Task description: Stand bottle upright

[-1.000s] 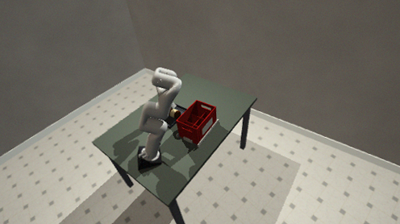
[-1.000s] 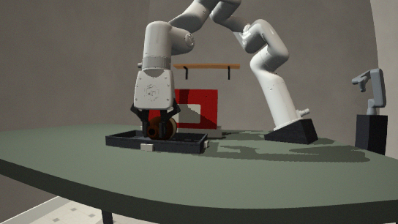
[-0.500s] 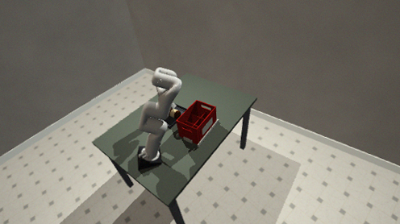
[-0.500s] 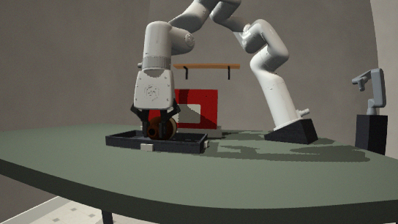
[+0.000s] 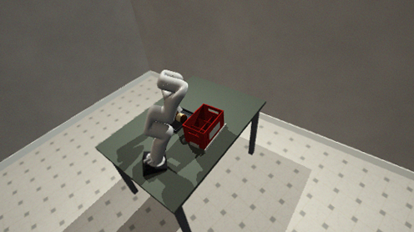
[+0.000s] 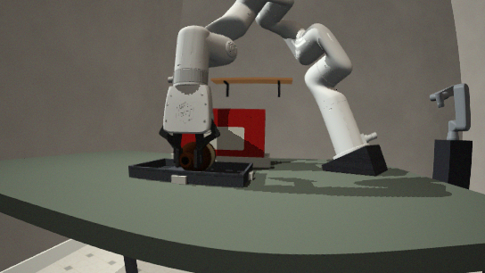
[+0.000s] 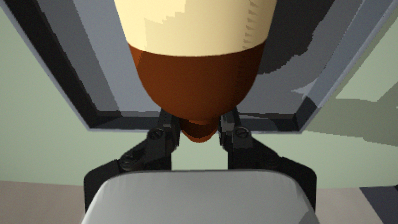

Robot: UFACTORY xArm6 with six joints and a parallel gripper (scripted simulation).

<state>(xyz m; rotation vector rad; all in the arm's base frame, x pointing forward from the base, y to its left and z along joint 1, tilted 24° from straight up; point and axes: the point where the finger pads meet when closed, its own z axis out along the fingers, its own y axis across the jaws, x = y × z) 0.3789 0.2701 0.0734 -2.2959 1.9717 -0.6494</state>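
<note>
Now: hand 5 cm to the left of the brown bottle and 1 cm short of it. The rest, counted from my hand: dark tray: 5 cm to the right, 3 cm below; then crate: 35 cm to the right, 4 cm above, 1 cm ahead.
</note>
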